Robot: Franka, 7 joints.
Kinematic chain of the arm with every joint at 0, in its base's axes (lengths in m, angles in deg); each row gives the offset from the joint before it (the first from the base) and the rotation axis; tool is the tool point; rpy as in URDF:
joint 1: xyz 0 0 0.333 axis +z
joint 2: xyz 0 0 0 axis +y
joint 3: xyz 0 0 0.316 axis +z
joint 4: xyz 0.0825 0 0 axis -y
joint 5: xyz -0.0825 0 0.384 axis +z
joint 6: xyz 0 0 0 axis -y
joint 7: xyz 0.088 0 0 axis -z
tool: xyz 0 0 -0.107 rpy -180 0 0
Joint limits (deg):
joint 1: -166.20..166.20
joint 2: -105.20..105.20
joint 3: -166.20..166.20
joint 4: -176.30..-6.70
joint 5: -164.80..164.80
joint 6: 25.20..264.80
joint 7: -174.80..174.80
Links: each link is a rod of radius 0.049 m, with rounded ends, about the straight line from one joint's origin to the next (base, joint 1, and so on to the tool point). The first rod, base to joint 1, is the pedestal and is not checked.
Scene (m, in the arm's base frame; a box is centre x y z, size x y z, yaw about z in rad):
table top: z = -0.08
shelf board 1: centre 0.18 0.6 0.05 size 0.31 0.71 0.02 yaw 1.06
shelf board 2: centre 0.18 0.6 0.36 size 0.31 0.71 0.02 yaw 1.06
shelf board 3: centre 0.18 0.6 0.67 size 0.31 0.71 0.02 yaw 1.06
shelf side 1: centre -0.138 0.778 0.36 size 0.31 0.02 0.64 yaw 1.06
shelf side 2: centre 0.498 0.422 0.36 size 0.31 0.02 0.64 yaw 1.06
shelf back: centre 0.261 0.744 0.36 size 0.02 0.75 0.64 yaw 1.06
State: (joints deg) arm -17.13 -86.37 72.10 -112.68 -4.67 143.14 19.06
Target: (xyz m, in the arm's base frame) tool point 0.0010 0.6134 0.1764
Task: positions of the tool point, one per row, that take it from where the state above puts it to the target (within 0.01 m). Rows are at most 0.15 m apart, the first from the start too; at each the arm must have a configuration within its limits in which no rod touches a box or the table.
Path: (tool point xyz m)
1: -0.0603 0.5407 0.5241
2: -0.0989 0.4720 0.5253
3: -0.1217 0.3966 0.5286
4: -0.1029 0.4353 0.4148
5: -0.1022 0.4372 0.2931
6: -0.1177 0.4017 0.1764
7: -0.0957 0.4800 0.1801
8: -0.0553 0.5522 0.1816
9: 0.0009 0.6134 0.1763

